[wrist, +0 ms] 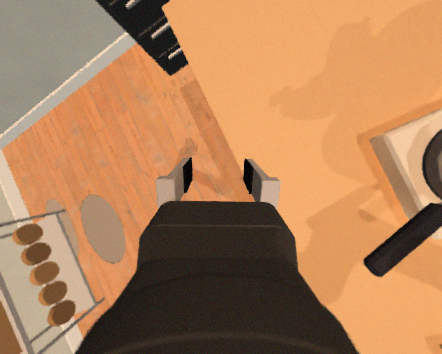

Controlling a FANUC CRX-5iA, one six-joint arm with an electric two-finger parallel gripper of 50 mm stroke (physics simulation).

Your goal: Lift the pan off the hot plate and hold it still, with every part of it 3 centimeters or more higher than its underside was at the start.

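Frame: origin at the arm's base, x ahead, y left, z up, level; centimetres.
Where they show: gripper, between the fingertips: [218,169].
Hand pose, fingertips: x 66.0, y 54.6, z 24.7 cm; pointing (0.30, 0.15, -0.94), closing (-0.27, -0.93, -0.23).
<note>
After its pixels a point has its place.
The pan [434,165] {z 0.1, x 56.5, y 18.5 cm} shows in part at the right edge of the wrist view, a dark round rim over the hot plate. Its black handle [404,240] {z 7.1, x 46.7, y 30.6 cm} points down and to the left, out past the hot plate's edge. The hot plate [400,172] {z -1.3, x 56.3, y 23.2 cm} is a pale square block on the orange table top; its right part is cut off by the view. My gripper [218,169] {z 24.7, x 66.0, y 54.6 cm} is open and empty, with its fingers above the table's left edge, well to the left of the pan and its handle.
The orange table top [260,60] {z -7.0, x 92.1, y 43.1 cm} fills the right side, with shadows of the arm on it. A wooden floor [100,130] lies to the left. A black slatted object [150,30] stands at the top. A rack with several brown round pieces [46,272] is at the lower left.
</note>
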